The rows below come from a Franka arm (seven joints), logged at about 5 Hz.
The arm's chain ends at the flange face. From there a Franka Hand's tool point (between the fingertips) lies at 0.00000 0.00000 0.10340 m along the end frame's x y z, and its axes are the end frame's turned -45 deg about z.
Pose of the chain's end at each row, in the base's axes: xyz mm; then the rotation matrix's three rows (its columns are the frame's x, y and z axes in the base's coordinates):
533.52 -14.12 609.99; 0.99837 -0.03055 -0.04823; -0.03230 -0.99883 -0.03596; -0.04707 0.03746 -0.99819
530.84 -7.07 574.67; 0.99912 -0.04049 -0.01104; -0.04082 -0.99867 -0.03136; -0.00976 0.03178 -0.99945
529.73 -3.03 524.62; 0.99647 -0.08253 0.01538; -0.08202 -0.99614 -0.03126; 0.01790 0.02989 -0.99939
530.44 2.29 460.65; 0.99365 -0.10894 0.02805; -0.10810 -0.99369 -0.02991; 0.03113 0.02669 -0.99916
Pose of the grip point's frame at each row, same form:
528.53 -17.84 506.78; 0.72756 0.68435 -0.04823; 0.68344 -0.72912 -0.03596; -0.05977 -0.00680 -0.99819
529.70 -10.31 471.33; 0.73512 0.67785 -0.01104; 0.67730 -0.73503 -0.03136; -0.02937 0.01557 -0.99945
531.32 -6.26 421.28; 0.76297 0.64625 0.01538; 0.64638 -0.76237 -0.03126; -0.00848 0.03379 -0.99939
533.34 -0.80 357.34; 0.77965 0.62558 0.02805; 0.62621 -0.77908 -0.02991; 0.00314 0.04088 -0.99916

